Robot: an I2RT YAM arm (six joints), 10 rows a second.
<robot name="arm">
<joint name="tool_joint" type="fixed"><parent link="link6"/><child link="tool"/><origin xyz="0 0 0" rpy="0 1.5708 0"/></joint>
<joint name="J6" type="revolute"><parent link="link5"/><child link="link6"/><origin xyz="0.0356 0 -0.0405" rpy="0 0 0"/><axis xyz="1 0 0"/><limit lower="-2.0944" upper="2.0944"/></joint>
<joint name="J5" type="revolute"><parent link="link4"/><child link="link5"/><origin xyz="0.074 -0.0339 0.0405" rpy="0 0 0"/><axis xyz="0 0 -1"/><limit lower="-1.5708" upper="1.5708"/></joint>
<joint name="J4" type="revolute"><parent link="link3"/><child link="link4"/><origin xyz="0.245 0.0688 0.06" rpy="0 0 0"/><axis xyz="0 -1 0"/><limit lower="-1.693" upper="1.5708"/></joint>
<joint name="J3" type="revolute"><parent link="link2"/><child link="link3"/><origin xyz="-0.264 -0.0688 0" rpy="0 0 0"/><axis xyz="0 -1 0"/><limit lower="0" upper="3.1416"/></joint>
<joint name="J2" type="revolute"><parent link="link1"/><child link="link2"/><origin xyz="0.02 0.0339 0.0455" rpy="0 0 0"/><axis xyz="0 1 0"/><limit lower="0" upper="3.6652"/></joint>
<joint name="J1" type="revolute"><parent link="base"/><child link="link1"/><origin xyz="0 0 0.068" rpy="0 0 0"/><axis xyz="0 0 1"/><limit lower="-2.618" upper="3.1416"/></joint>
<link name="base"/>
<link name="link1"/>
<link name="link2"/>
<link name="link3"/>
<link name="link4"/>
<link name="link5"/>
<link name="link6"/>
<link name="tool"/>
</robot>
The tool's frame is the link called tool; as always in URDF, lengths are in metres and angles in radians.
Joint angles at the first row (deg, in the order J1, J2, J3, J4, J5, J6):
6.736 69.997 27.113 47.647 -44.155 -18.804
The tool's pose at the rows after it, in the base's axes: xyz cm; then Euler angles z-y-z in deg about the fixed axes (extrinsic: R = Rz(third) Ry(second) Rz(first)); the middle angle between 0 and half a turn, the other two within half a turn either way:
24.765, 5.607, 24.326, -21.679, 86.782, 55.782
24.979, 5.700, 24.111, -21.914, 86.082, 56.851
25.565, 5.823, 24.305, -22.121, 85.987, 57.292
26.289, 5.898, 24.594, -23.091, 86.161, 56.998
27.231, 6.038, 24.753, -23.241, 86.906, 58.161
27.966, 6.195, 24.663, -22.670, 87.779, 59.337
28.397, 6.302, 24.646, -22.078, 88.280, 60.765
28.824, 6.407, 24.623, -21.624, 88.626, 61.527
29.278, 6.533, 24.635, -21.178, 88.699, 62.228
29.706, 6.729, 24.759, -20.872, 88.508, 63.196
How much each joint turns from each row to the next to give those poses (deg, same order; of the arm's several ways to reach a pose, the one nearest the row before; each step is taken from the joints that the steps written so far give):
-0.052 2.201 0.320 2.026 -4.839 0.833
0.065 1.529 -0.121 2.838 -0.948 0.729
0.087 1.415 1.383 0.225 -0.344 -0.034
-0.001 1.316 1.829 -0.821 0.277 -1.226
-0.047 2.020 2.384 -1.395 -1.260 -0.874
0.048 1.774 1.724 -1.253 -1.176 -0.402
0.002 1.073 1.149 -0.803 -1.447 0.060
0.053 1.032 1.035 -0.550 -0.721 0.029
0.094 1.145 1.048 0.006 -0.609 0.385
0.220 1.078 1.107 0.355 -0.740 0.642

